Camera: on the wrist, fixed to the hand. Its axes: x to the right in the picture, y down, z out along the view.
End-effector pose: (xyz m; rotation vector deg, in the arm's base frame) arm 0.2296 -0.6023 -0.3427 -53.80 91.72 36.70
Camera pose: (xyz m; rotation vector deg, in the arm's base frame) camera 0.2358 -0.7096 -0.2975 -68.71 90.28 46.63
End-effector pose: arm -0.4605 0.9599 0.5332 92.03 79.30 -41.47
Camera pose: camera -0.5389 1.0348 0.5760 80.54 85.94 -27.95
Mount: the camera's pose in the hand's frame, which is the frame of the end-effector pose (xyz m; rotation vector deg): -0.0187 -0.0661 -0.0942 -15.32 3.94 -2.44
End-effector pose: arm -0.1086 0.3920 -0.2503 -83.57 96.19 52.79
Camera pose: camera -0.0470 0.3120 -0.1920 -98.11 92.44 64.00
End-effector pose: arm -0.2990 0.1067 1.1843 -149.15 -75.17 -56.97
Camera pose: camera -0.4048 0.1048 1.2333 141.10 68.00 69.79
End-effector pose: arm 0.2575 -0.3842 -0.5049 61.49 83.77 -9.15
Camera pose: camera 0.1422 -0.3684 -0.4987 47.99 87.09 2.46
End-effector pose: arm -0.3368 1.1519 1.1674 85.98 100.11 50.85
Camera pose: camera -0.4486 1.1190 1.1653 72.65 93.28 63.81
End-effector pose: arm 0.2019 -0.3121 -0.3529 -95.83 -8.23 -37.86
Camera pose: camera 0.1248 -0.3807 -0.2987 -109.09 -2.45 -45.60
